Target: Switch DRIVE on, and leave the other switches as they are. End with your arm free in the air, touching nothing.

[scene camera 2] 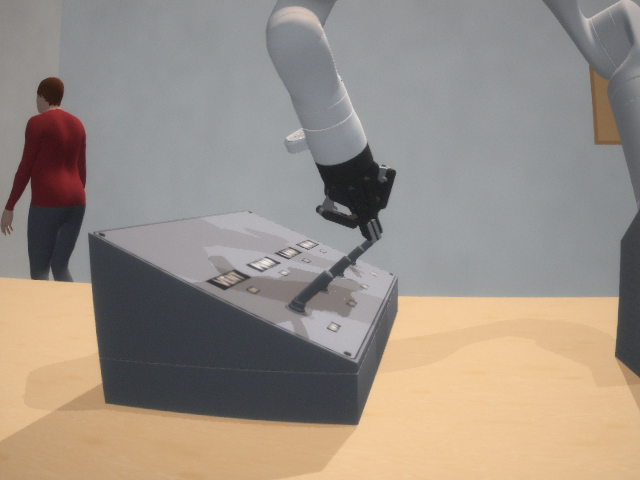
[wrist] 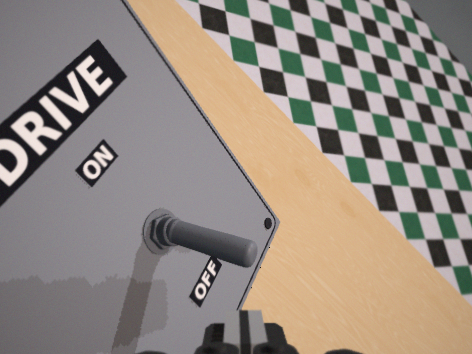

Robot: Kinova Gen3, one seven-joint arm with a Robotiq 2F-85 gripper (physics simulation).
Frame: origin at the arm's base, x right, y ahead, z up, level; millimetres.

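Seen in the pictures: gripper, fingertip midpoint: (scene camera 2: 374,238) (wrist: 243,336).
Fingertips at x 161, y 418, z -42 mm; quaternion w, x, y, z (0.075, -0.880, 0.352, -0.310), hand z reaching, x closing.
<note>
A point is followed by its place in that frame.
The DRIVE switch is a dark grey lever (wrist: 215,242) {z -54, x 186, y 448 mm} (scene camera 2: 368,244) {z -53, x 185, y 436 mm}, farthest in the row in the scene view. In the wrist view it leans to the OFF label (wrist: 205,281) {z -98, x 191, y 430 mm}, away from the ON label (wrist: 97,163) {z -63, x 176, y 507 mm} and the DRIVE label (wrist: 56,116) {z -53, x 172, y 529 mm}. My gripper (scene camera 2: 374,237) {z -42, x 161, y 418 mm} (wrist: 243,336) {z -42, x 161, y 418 mm} is shut and empty. In the scene view its fingertips are right by the lever's tip; in the wrist view they show below it with a gap. Contact cannot be told for sure. The nearest lever (scene camera 2: 312,290) {z -62, x -170, y 374 mm} and the levers between lean the same way, toward the panel's low edge.
The levers stand on a sloped grey panel (scene camera 2: 155,235) {z -10, x -174, y 555 mm} (wrist: 165,150) {z -73, x 212, y 494 mm} of a dark box (scene camera 2: 222,341) {z -98, x -246, y 429 mm} on a wooden table (scene camera 2: 465,413) {z -173, x -171, y 226 mm} (wrist: 300,190) {z -173, x 354, y 400 mm}. A checkered floor (wrist: 345,120) lies beyond the table. A person in red (scene camera 2: 57,160) stands behind the table at the left.
</note>
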